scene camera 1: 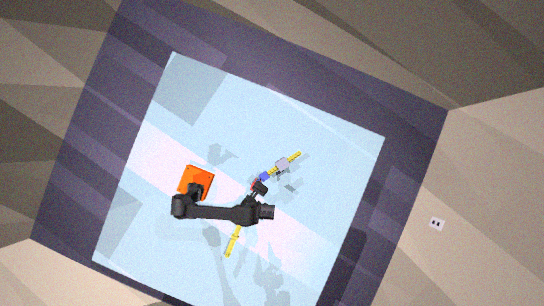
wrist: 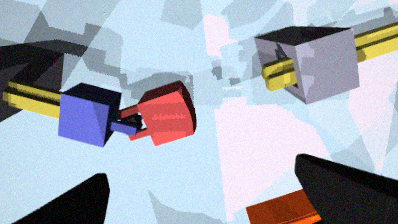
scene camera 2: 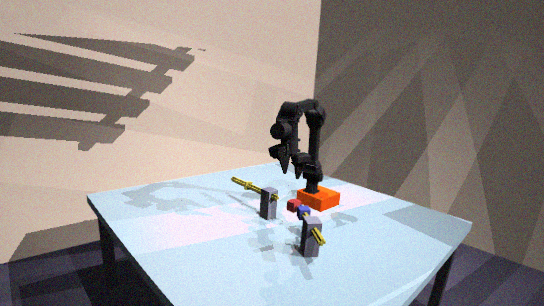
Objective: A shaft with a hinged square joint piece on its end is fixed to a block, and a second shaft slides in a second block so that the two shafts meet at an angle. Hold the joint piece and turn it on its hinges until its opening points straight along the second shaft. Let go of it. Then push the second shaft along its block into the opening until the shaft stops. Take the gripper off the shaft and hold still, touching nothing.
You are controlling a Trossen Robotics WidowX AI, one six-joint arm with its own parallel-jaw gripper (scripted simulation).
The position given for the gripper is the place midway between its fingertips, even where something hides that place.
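Open and holding nothing, the gripper [scene camera 2: 290, 176] can also be seen in the wrist view [wrist: 204, 173].
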